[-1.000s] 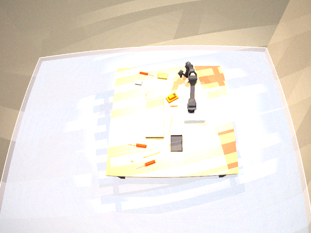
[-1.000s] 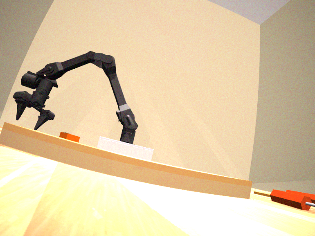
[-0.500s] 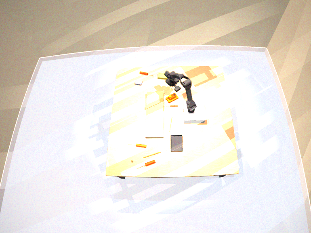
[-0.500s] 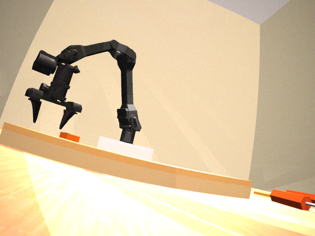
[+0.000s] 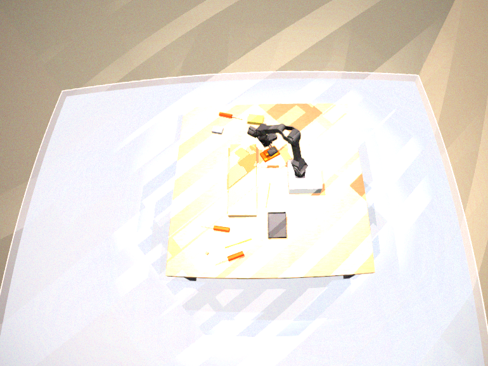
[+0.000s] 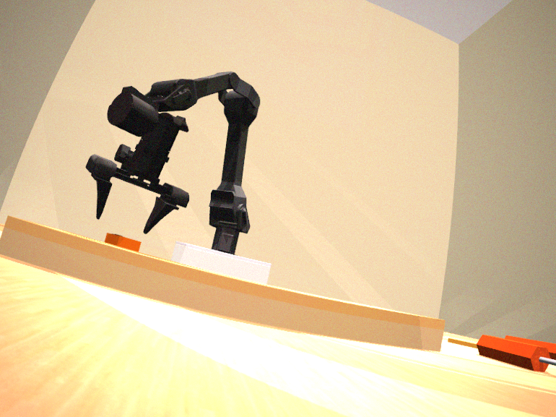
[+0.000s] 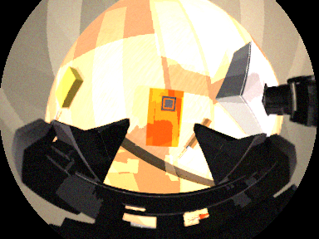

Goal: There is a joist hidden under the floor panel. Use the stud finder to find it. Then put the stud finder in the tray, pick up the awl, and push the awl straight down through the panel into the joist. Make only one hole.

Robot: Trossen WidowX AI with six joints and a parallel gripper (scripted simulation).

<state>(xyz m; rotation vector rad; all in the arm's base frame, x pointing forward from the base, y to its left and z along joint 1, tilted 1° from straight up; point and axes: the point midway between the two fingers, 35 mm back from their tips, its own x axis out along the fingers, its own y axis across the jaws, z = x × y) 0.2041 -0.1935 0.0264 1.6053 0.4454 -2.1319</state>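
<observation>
The stud finder is 3 cm below my gripper tip and 2 cm behind it. The rest, counted from my gripper tip: square indicator 3 cm behind, 2 cm below, 1 cm to the right; then grey block 38 cm ahead, 20 cm to the right, 6 cm below; then yellow block 29 cm to the right, 10 cm ahead, 6 cm below.
</observation>
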